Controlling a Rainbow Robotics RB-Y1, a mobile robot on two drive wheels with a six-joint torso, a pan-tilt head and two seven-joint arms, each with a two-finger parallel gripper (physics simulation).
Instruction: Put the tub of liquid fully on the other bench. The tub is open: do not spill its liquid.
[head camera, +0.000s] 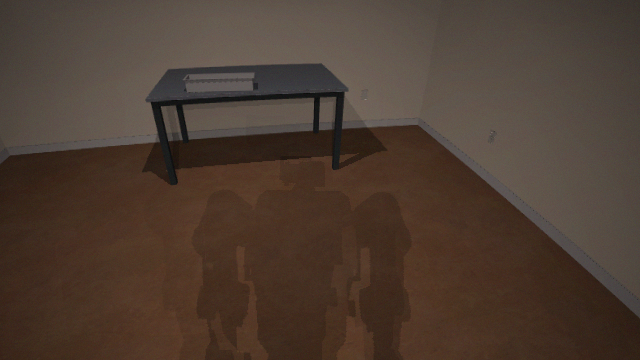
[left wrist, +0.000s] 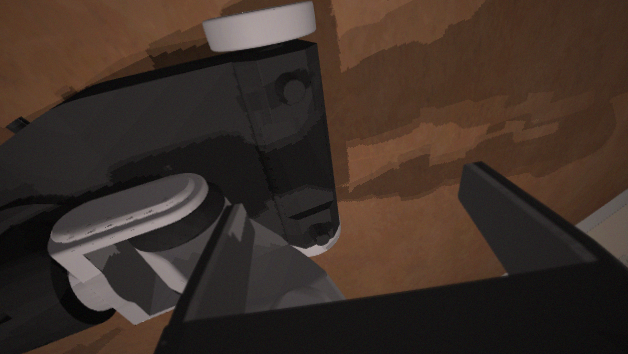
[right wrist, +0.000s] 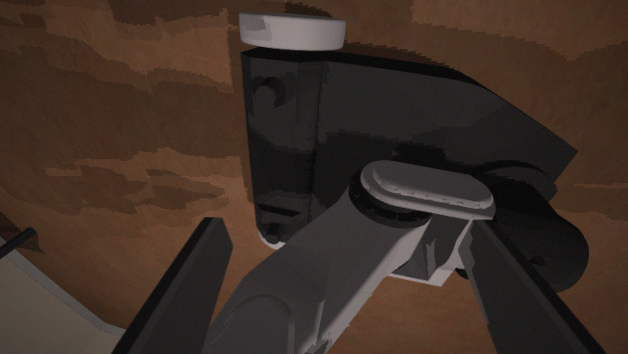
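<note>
A light grey, long open tub (head camera: 220, 86) stands upright on the left half of a grey bench (head camera: 295, 79) with dark legs, across the room in the head view. Its liquid cannot be made out from here. A second bench does not show in the head view. My left gripper (left wrist: 351, 199) is open and empty, low beside my own base in the left wrist view. My right gripper (right wrist: 344, 234) is open and empty beside the base in the right wrist view. Both are far from the tub.
The bench stands near the back wall (head camera: 280, 30). A side wall (head camera: 540, 90) runs along the right. Brown floor (head camera: 450, 240) lies between me and the bench, with my shadow on it. A dark bar (right wrist: 19, 241) shows at the right wrist view's left edge.
</note>
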